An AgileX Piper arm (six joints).
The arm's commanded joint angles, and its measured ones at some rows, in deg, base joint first. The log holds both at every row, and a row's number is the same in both.
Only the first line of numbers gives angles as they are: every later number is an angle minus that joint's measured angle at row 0.
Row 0, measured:
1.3, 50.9, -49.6, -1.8, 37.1, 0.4
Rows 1 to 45, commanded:
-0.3, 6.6, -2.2, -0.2, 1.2, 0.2
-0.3, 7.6, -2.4, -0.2, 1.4, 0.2
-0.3, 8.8, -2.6, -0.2, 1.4, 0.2
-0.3, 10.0, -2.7, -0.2, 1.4, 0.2
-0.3, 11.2, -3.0, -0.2, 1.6, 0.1
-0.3, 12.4, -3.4, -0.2, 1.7, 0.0
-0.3, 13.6, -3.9, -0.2, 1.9, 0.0
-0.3, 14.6, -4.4, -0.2, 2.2, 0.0
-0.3, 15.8, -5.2, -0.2, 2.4, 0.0
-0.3, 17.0, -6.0, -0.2, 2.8, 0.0
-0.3, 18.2, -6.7, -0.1, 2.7, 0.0
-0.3, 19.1, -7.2, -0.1, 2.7, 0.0
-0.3, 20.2, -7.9, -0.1, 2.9, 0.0
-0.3, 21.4, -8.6, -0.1, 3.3, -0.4
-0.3, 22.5, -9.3, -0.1, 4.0, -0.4
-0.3, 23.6, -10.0, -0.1, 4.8, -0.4
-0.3, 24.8, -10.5, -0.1, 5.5, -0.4
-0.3, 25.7, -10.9, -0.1, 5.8, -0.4
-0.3, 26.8, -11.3, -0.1, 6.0, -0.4
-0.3, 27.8, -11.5, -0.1, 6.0, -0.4
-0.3, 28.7, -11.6, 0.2, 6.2, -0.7
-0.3, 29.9, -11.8, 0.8, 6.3, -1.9
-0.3, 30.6, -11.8, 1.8, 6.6, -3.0
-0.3, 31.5, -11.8, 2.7, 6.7, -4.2
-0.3, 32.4, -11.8, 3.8, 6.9, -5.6
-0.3, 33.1, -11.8, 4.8, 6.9, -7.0
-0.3, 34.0, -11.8, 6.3, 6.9, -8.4
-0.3, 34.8, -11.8, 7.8, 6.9, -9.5
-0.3, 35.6, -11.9, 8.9, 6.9, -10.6
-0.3, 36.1, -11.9, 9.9, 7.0, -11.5
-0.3, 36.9, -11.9, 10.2, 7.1, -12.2
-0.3, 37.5, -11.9, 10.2, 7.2, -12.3
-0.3, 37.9, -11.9, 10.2, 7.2, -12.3
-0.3, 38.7, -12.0, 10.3, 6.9, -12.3
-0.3, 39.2, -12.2, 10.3, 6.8, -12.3
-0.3, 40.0, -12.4, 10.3, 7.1, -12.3
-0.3, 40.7, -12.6, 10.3, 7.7, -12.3
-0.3, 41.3, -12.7, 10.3, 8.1, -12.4
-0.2, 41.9, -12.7, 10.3, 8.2, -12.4
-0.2, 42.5, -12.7, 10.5, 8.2, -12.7
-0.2, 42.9, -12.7, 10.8, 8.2, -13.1
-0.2, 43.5, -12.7, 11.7, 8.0, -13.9
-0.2, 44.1, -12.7, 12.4, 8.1, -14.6
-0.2, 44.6, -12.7, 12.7, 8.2, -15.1
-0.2, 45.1, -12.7, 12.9, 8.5, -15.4
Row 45, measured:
0.0, 43.5, -12.2, 11.3, 7.8, -13.0
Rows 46 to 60, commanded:
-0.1, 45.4, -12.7, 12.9, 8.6, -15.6
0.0, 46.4, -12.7, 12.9, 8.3, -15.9
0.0, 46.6, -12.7, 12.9, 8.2, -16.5
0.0, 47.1, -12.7, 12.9, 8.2, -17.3
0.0, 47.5, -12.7, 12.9, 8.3, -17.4
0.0, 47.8, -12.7, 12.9, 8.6, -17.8
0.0, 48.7, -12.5, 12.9, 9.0, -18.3
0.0, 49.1, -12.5, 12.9, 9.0, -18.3
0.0, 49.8, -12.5, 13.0, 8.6, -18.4
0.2, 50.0, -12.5, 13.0, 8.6, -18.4
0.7, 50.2, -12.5, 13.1, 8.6, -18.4
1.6, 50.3, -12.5, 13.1, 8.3, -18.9
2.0, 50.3, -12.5, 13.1, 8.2, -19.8
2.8, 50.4, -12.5, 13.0, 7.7, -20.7
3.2, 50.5, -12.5, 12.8, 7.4, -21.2
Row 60, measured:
1.7, 50.3, -12.5, 12.7, 8.5, -18.9
